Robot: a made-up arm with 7 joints.
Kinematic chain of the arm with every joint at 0, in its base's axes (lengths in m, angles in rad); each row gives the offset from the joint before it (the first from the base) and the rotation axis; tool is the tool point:
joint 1: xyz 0 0 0.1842 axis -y
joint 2: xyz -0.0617 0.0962 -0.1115 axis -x
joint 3: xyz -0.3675 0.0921 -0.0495 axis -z
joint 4: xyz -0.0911 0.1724 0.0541 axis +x
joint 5: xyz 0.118 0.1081 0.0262 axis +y
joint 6: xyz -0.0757 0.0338 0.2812 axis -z
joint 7: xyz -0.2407 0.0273 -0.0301 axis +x
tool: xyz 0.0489 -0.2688 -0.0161
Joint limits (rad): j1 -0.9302..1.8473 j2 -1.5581..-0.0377 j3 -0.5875..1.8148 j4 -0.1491..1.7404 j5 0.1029..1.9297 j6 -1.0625..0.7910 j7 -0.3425..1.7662
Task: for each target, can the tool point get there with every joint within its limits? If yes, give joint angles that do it. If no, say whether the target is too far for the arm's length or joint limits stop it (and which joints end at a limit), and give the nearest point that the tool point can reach.
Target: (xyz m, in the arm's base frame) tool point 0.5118 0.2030 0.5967
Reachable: no: joint limits stop it (at a limit: joint 1, joint 4, joint 6, joint 7) | nearest point 0.3305 0.1813 0.5792 | short by 0.183 m
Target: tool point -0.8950 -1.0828 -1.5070
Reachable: no: too far | nearest point -0.4114 -0.2821 -0.5931 | short by 1.308 m
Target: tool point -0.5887 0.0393 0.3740
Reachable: yes | joints 0.1989 -0.9853 0.8099 0.4352 0.3851 0.4374 0.3494
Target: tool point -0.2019 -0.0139 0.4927
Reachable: yes | joints -0.1988 -0.5407 1.0718 0.1537 1.4029 0.4187 0.5080
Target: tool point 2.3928 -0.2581 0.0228
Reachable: no: too far | nearest point 0.5904 -0.2005 -0.0358 | short by 1.804 m
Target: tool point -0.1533 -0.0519 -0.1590
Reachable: yes | joints 1.3372 -1.1468 0.1372 0.7438 1.7794 -0.6606 1.4213
